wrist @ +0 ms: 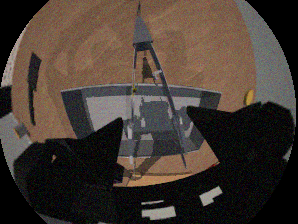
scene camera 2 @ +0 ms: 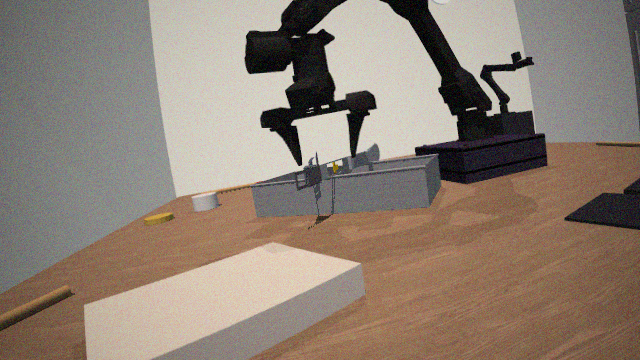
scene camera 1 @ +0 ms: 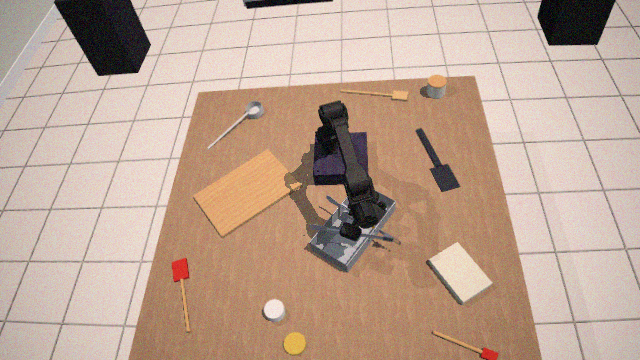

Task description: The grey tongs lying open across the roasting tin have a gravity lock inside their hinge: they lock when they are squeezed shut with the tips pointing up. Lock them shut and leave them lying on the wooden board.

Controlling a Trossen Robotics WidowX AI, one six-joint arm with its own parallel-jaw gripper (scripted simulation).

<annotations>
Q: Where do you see a cream block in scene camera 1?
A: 462, 275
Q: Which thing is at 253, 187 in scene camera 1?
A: A wooden board.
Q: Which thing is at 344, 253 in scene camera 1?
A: A grey roasting tin.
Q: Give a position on a grey roasting tin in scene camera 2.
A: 402, 183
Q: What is my gripper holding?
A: Nothing.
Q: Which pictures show the cream block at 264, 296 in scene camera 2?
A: Scene camera 2 and scene camera 1 only.
</annotations>
